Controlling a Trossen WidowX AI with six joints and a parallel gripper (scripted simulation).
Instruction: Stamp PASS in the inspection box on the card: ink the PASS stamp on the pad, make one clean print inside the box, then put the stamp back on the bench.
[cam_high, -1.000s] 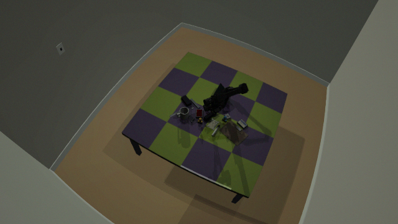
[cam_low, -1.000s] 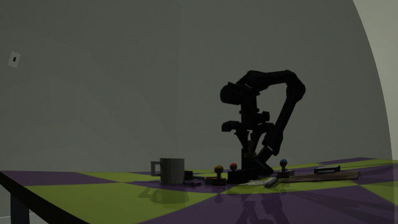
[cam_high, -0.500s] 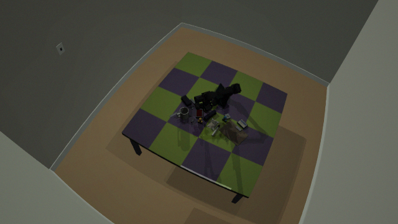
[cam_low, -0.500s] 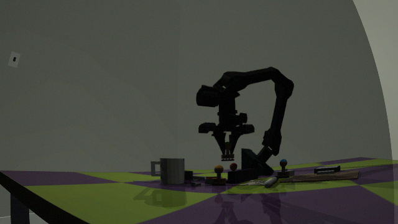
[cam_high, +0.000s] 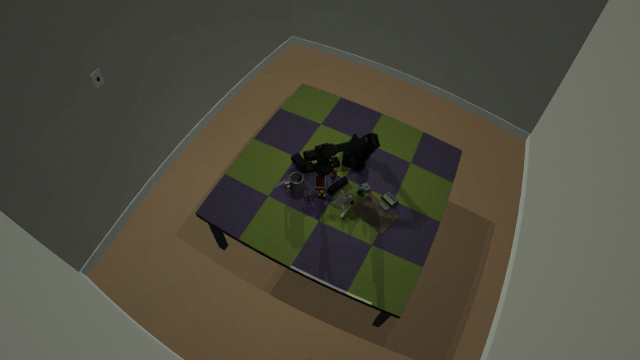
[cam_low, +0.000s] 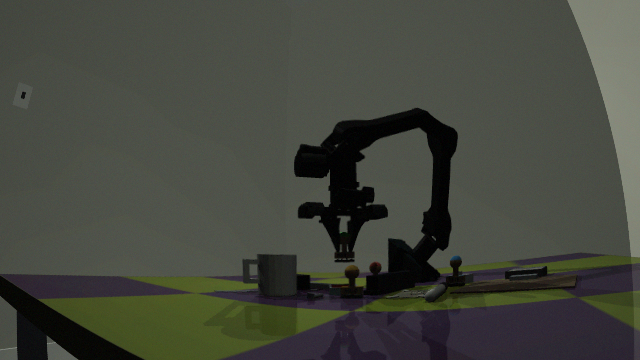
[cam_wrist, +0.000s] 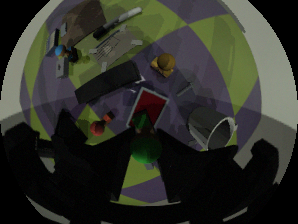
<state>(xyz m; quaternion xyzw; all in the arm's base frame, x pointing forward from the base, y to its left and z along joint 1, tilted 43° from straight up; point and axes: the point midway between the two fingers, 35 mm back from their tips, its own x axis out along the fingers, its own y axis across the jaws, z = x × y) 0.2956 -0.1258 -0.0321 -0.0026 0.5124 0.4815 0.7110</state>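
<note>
Now: gripper tip 90 mm above the red ink pad. Also, from my gripper tip: orange-knobbed stamp: 80 mm ahead, 70 mm below, 50 mm to the left; red-knobbed stamp: 80 mm behind, 70 mm below, 50 mm to the left; green-knobbed stamp: right at my gripper tip.
</note>
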